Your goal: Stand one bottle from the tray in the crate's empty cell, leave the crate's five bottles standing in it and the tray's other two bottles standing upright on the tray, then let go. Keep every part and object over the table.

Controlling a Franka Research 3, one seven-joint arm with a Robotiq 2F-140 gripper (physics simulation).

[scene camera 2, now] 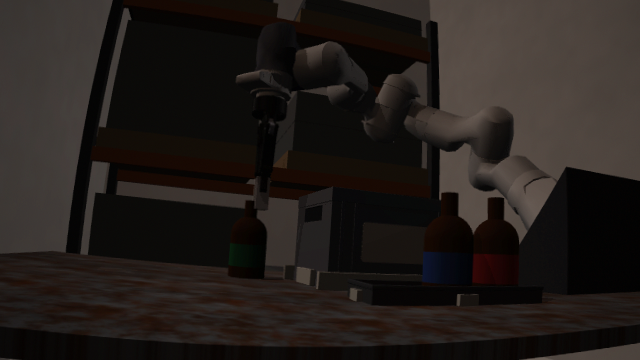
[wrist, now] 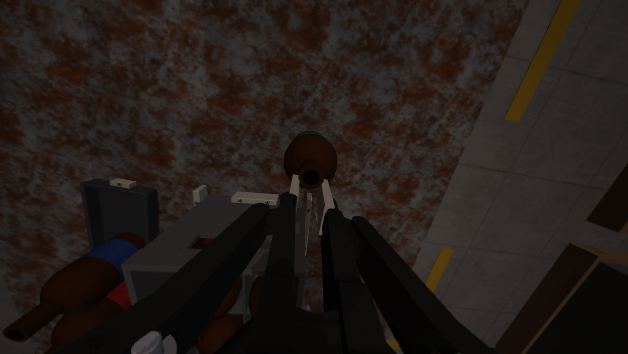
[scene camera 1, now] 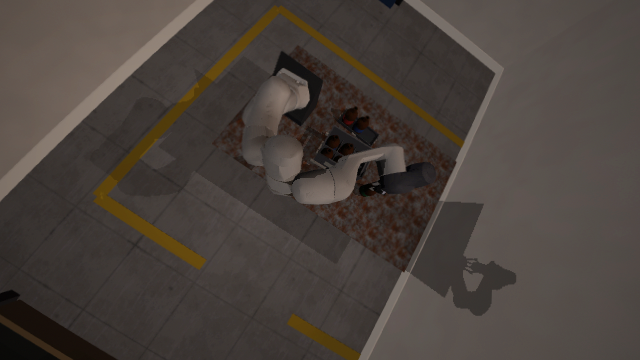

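The green-labelled bottle [scene camera 1: 367,190] [scene camera 2: 247,255] [wrist: 310,150] stands upright on the table beside the crate. My gripper [scene camera 1: 379,188] [scene camera 2: 261,200] [wrist: 308,188] points down and is shut on its neck, near the mouth. The grey crate [scene camera 2: 314,240] [wrist: 170,250] holds brown bottles; several show in scene camera 1, and the arm hides part of the crate, so its empty cell cannot be made out. The tray [scene camera 1: 369,135] [scene camera 2: 415,295] [wrist: 122,215] bears the blue-labelled bottle [scene camera 1: 361,124] [scene camera 2: 447,250] [wrist: 112,254] and the red-labelled bottle [scene camera 1: 350,116] [scene camera 2: 496,250], both upright.
Pale blocks [scene camera 2: 305,276] [wrist: 255,198] sit along the crate's base, and others sit at the tray's edge. The arm's dark base block [scene camera 2: 590,240] stands beyond the tray. The table [scene camera 1: 395,220] [scene camera 2: 150,305] [wrist: 225,75] has its edge to the right in the wrist view.
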